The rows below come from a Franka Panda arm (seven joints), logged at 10 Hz.
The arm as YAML. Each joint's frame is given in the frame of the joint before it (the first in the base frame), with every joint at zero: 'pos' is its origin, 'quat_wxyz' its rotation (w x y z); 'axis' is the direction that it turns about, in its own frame. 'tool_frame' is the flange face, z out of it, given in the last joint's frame.
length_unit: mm
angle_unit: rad
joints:
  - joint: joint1
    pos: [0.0, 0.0, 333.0]
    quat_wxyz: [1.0, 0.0, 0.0, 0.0]
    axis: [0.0, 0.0, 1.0]
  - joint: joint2
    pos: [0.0, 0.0, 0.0]
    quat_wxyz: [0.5, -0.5, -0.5, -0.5]
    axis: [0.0, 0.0, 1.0]
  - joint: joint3
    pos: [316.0, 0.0, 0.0]
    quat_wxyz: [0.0, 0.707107, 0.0, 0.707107]
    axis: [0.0, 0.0, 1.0]
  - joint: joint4
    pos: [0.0, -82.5, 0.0]
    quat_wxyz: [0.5, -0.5, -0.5, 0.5]
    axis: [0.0, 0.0, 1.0]
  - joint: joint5
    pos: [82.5, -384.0, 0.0]
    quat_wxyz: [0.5, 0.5, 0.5, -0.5]
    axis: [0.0, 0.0, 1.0]
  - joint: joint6
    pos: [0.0, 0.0, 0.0]
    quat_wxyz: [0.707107, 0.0, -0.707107, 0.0]
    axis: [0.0, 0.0, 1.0]
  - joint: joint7
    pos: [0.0, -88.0, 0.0]
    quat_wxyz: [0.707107, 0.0, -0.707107, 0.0]
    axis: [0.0, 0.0, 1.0]
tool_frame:
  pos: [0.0, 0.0, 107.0]
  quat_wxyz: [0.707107, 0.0, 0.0, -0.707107]
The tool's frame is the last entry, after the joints.
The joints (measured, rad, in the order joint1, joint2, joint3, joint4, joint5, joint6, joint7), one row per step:
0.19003 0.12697 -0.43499 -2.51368 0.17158 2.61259 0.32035
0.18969 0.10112 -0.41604 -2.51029 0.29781 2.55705 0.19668
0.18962 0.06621 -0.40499 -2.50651 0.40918 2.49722 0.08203
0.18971 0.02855 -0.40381 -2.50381 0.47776 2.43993 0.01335
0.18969 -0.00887 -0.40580 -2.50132 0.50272 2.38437 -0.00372
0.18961 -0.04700 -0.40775 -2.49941 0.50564 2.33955 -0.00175
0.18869 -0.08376 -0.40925 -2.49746 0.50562 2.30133 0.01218
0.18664 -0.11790 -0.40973 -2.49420 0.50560 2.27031 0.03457
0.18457 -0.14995 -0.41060 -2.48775 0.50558 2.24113 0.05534
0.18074 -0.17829 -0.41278 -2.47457 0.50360 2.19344 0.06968
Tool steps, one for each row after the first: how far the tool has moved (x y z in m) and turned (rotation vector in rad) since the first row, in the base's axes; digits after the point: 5 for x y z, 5 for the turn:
-0.00052 0.00950 0.00675 0.09002 -0.00742 0.03686
-0.00103 0.01779 0.01770 0.18146 -0.02917 0.07616
-0.00226 0.02306 0.03030 0.25417 -0.04929 0.10060
-0.00397 0.02724 0.04323 0.30560 -0.05499 0.10919
-0.00551 0.03050 0.05706 0.33924 -0.06013 0.11662
-0.00712 0.03290 0.07080 0.36696 -0.06562 0.11397
-0.00826 0.03440 0.08445 0.38956 -0.07316 0.10224
-0.00877 0.03517 0.09865 0.40977 -0.08314 0.09217
-0.00966 0.03550 0.11302 0.43632 -0.08223 0.09182

